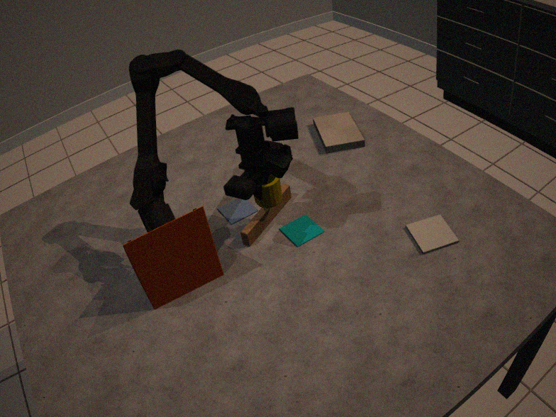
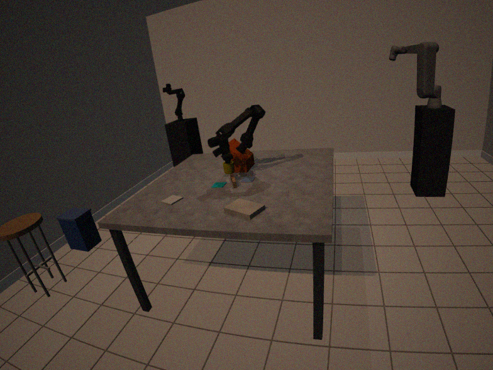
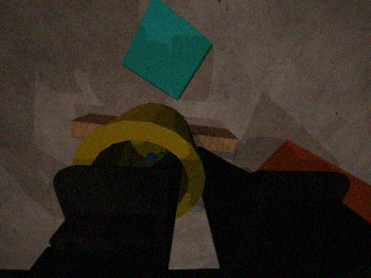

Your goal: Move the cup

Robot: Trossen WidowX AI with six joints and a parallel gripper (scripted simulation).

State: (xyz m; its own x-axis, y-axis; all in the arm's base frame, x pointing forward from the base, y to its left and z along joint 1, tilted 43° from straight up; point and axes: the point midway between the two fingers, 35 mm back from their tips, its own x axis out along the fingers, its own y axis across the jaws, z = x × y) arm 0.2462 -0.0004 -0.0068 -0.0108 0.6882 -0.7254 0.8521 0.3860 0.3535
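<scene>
Now: gripper tip 60 mm short of the teal pad, 60 mm to the left of it and 110 mm above it. Round my gripper tip: wooden block (20 mm ahead, 30 mm to the left, 90 mm below); then yellow cup (20 mm ahead, 20 mm to the left); then pale blue pad (30 mm behind, 120 mm to the left, 110 mm below).
</scene>
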